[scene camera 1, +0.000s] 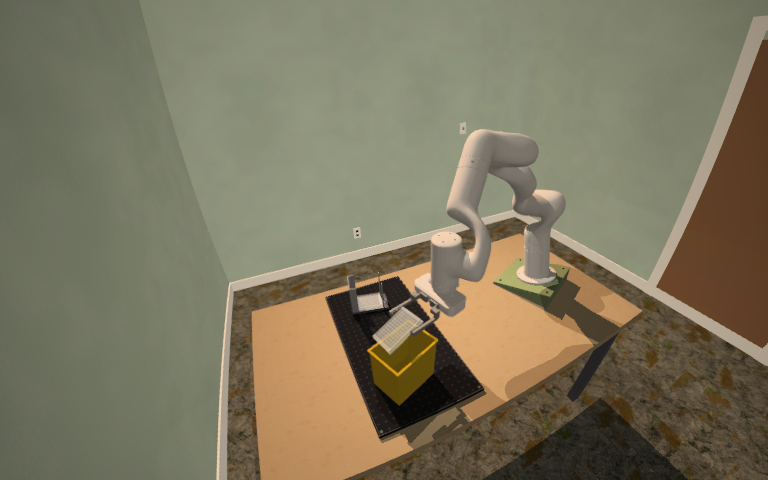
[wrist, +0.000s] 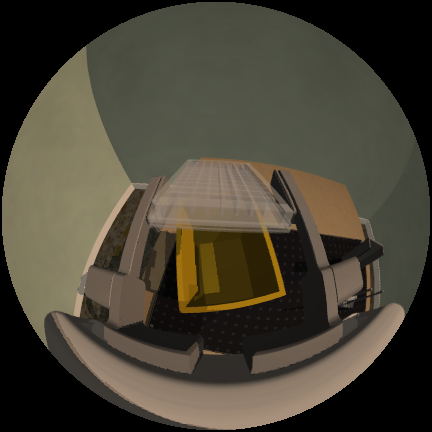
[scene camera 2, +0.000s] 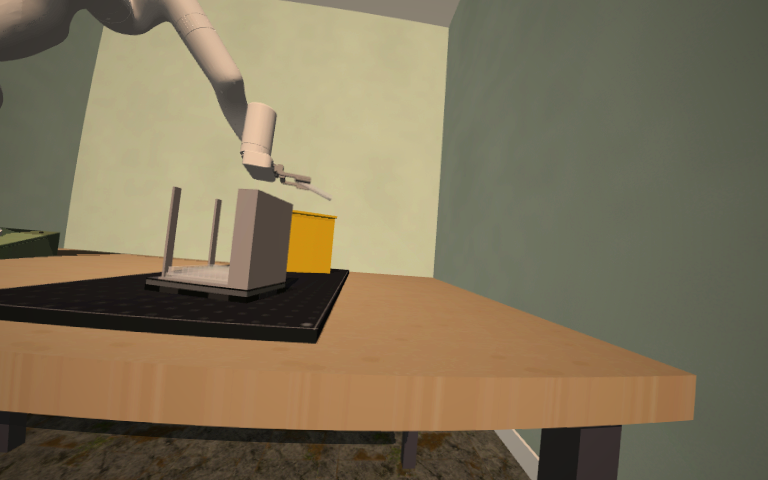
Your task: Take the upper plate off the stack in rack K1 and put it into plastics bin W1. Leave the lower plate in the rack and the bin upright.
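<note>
The upper plate (scene camera 1: 394, 333) (scene camera 2: 321, 193) (wrist: 220, 192) is clear and gridded. My gripper (scene camera 1: 402, 323) (scene camera 2: 306, 182) (wrist: 221, 200) is shut on it, with one finger at each side edge near its close end. The plate is tilted, its far end lower, and is above the bin's opening. The yellow bin W1 (scene camera 1: 404, 376) (scene camera 2: 311, 244) (wrist: 187, 260) stands upright. In scene camera 2 a gap shows between plate and bin rim. Rack K1 (scene camera 1: 352, 294) (scene camera 2: 269, 243) holds the lower plate (scene camera 1: 369, 302) (scene camera 2: 198, 273) at its base.
The rack's tall back panel and two thin posts (scene camera 2: 171, 232) (scene camera 2: 214, 232) rise from its base. Rack and bin stand on a black perforated board (scene camera 1: 353, 362) (scene camera 2: 141, 316) on the wooden table (scene camera 1: 300, 362) (scene camera 2: 396, 328). The arm's green base plate (scene camera 1: 509, 283) (scene camera 2: 33, 240) is on the table.
</note>
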